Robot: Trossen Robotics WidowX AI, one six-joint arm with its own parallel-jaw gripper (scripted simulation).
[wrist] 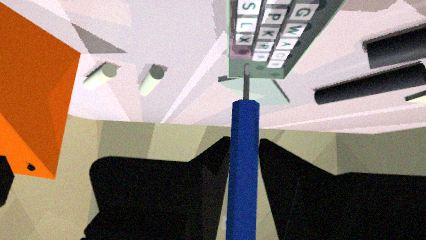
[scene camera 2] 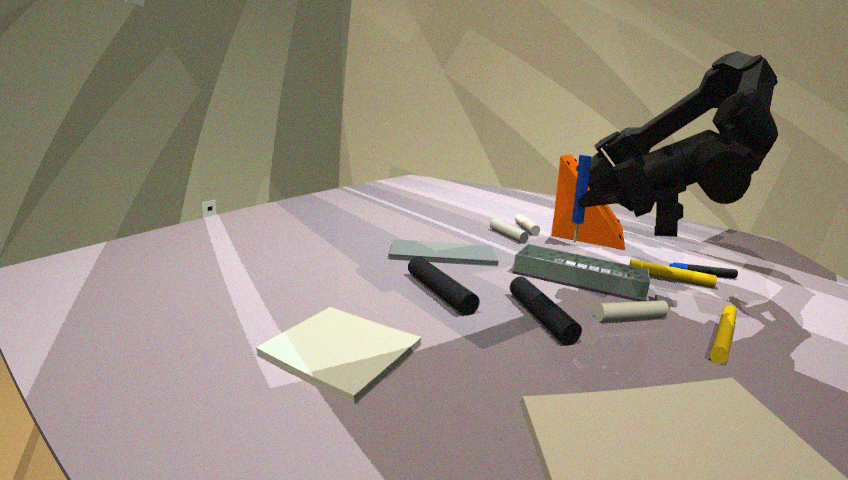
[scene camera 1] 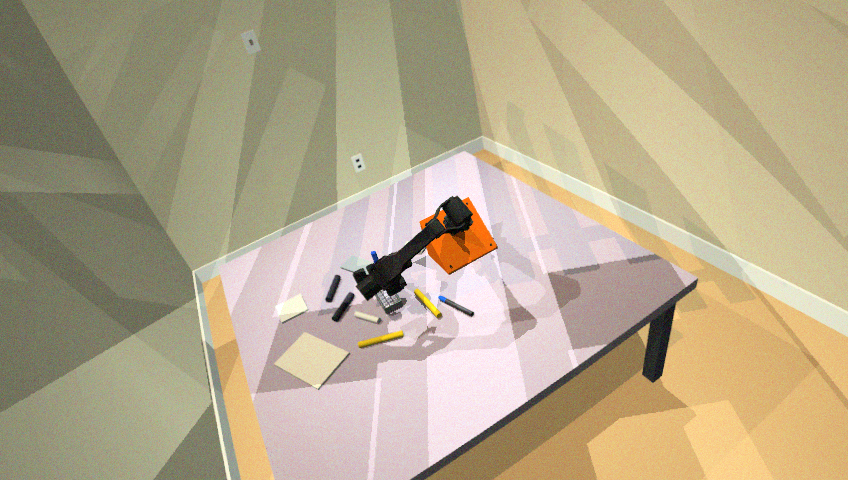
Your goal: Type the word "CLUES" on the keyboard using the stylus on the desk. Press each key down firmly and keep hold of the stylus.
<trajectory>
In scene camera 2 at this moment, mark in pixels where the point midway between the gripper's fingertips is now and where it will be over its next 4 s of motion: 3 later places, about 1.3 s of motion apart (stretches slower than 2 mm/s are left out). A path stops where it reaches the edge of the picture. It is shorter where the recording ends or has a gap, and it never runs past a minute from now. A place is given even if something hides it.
My gripper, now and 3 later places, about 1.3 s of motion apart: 579, 202; 578, 217; 576, 227; 598, 204
</trajectory>
